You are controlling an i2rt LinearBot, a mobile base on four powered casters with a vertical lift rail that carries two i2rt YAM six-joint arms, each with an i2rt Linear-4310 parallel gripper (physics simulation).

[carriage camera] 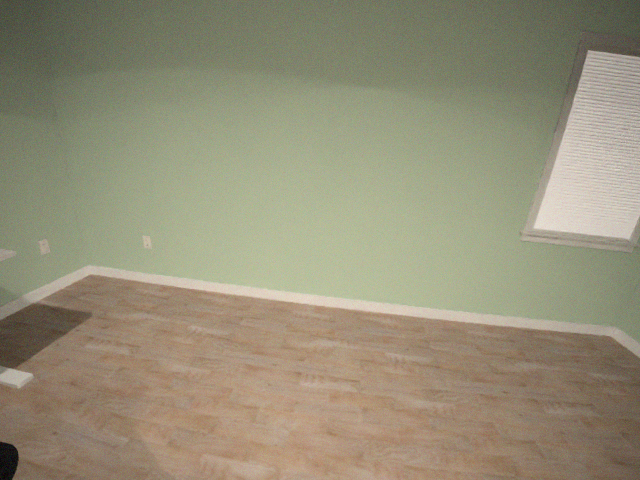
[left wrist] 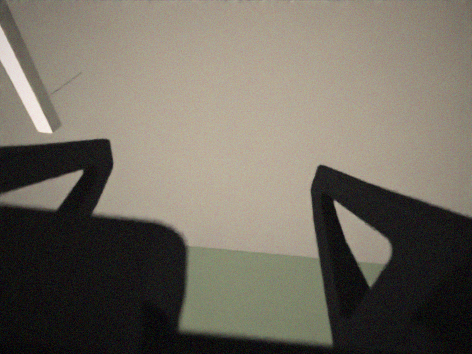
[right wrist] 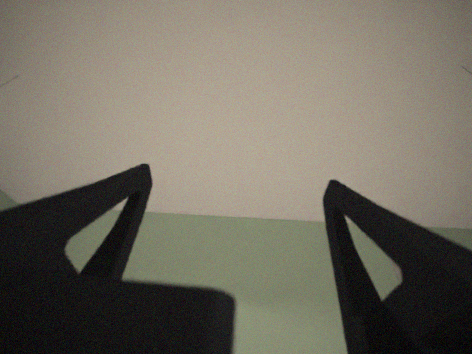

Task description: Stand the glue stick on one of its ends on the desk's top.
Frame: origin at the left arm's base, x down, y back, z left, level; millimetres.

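Where they show: left gripper, fingertip midpoint: (left wrist: 214,164); right gripper, fingertip midpoint: (right wrist: 238,181).
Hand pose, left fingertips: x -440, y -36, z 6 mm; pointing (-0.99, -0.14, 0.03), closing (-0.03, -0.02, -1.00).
Observation:
After its pixels a point has its place.
The glue stick does not show in any view. At the left edge of the carriage view, a small part of a white top, which may be the desk (carriage camera: 6,254) {z 1177, x 138, y -885 mm}, shows above a dark shadow, with a white foot (carriage camera: 16,378) on the floor below. My left gripper (left wrist: 214,164) {z 6, x -441, y -36 mm} is open, its two black fingers wide apart with ceiling and green wall behind them. My right gripper (right wrist: 238,181) {z -637, x -441, y -40 mm} is also open and empty, against ceiling and green wall. Both are away from any object.
A wood floor (carriage camera: 330,392) {z -426, x 855, y -980 mm} runs to a white baseboard (carriage camera: 310,299) {z -242, x 805, y -1834 mm} and a green wall (carriage camera: 310,180) {z -178, x -186, y -1851 mm}. A window with blinds (carriage camera: 594,149) {z -2088, x -588, y -1741 mm} is at the right. A black part of my left arm (carriage camera: 7,460) {z -32, x -111, y -42 mm} shows at the bottom left. A ceiling lamp (left wrist: 25,85) {z 787, x -1223, y -429 mm} hangs in the left wrist view.

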